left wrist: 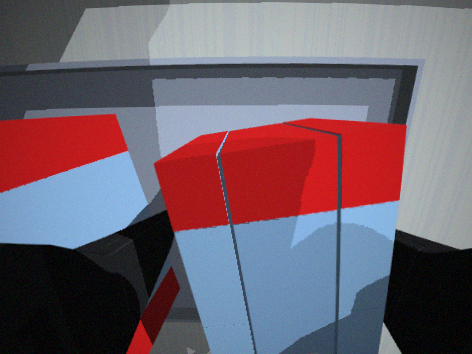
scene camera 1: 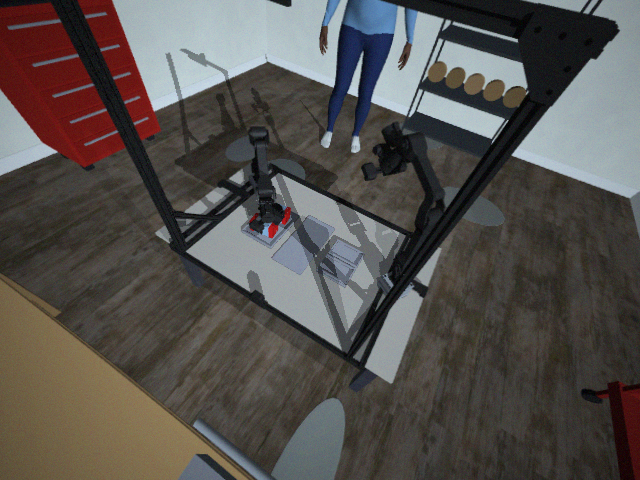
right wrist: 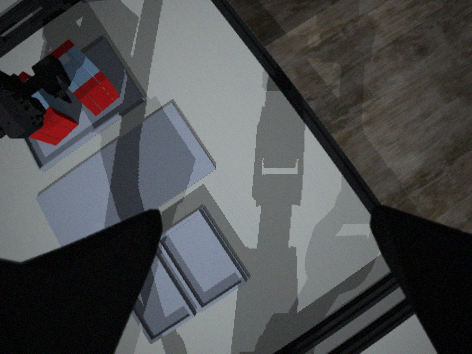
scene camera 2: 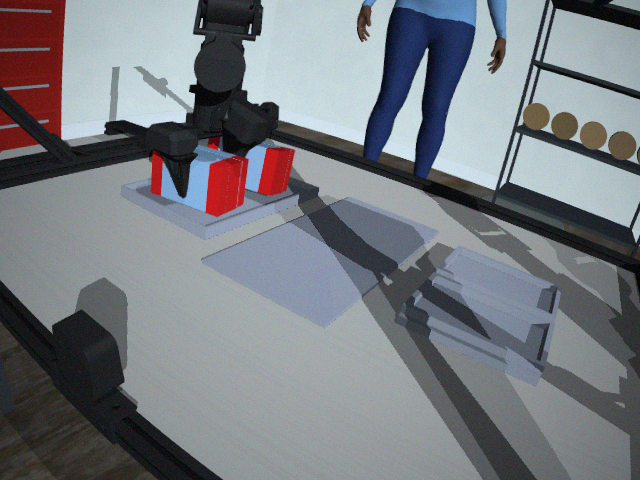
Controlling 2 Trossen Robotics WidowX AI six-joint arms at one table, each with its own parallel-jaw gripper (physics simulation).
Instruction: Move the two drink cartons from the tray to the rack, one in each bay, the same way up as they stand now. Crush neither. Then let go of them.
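Frame: origin at the left arm's base, x right, y ahead, z up, level; centimetres.
Where they show: left gripper, fingertip midpoint: (scene camera 2: 206,189); right gripper, fingertip midpoint: (scene camera 1: 374,177) (right wrist: 265,218).
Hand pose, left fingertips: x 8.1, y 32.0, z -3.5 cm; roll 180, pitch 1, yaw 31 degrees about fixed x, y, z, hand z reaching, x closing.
After its pixels a point has its place.
Two drink cartons, light blue with red ends, lie in the grey tray (scene camera 1: 262,240) @[x 12.7, y 37.5, z -5.0 cm] (scene camera 2: 199,228) @[x 11.3, y 42.5, z -4.4 cm] (left wrist: 277,95) @[x 5.7, y 38.3, z -5.0 cm] at the table's back left. My left gripper (scene camera 1: 269,215) @[x 8.1, y 32.0, z -3.5 cm] (scene camera 2: 209,159) (left wrist: 253,216) @[x 8.1, y 32.0, z -3.5 cm] is open and lowered around the nearer carton (scene camera 1: 271,230) @[x 8.0, y 37.8, z 0.9 cm] (scene camera 2: 199,183) @[x 10.2, y 35.7, z -1.2 cm] (left wrist: 284,211) @[x 6.8, y 34.8, z 1.8 cm] (right wrist: 92,88), one finger on each side. The other carton (scene camera 1: 286,216) @[x -2.2, y 31.9, z 0.7 cm] (scene camera 2: 270,169) @[x -1.1, y 32.1, z -0.3 cm] (left wrist: 90,182) @[x 0.4, y 30.6, z -1.2 cm] lies beside it. The two-bay grey rack (scene camera 1: 347,254) @[x -22.1, y 61.4, z -4.6 cm] (scene camera 2: 499,286) @[x -21.4, y 61.1, z -4.6 cm] (right wrist: 199,253) @[x -21.7, y 59.8, z -4.6 cm] sits empty towards the right. My right gripper (scene camera 1: 368,171) @[x -31.8, y 52.0, z 33.4 cm] (right wrist: 265,218) @[x -31.8, y 52.0, z 33.4 cm] is open and hangs high over the table's right side.
A flat grey mat (scene camera 1: 304,245) @[x -5.1, y 48.0, z -5.2 cm] (scene camera 2: 294,267) @[x 2.5, y 51.7, z -5.2 cm] (right wrist: 164,151) @[x -15.0, y 40.5, z -5.2 cm] lies between tray and rack. Black frame posts (scene camera 1: 128,138) @[x 47.6, y 30.2, z 51.7 cm] rise at the table's corners. A person (scene camera 1: 361,57) (scene camera 2: 432,71) stands behind the table. A shelf unit (scene camera 1: 461,90) stands at the back right.
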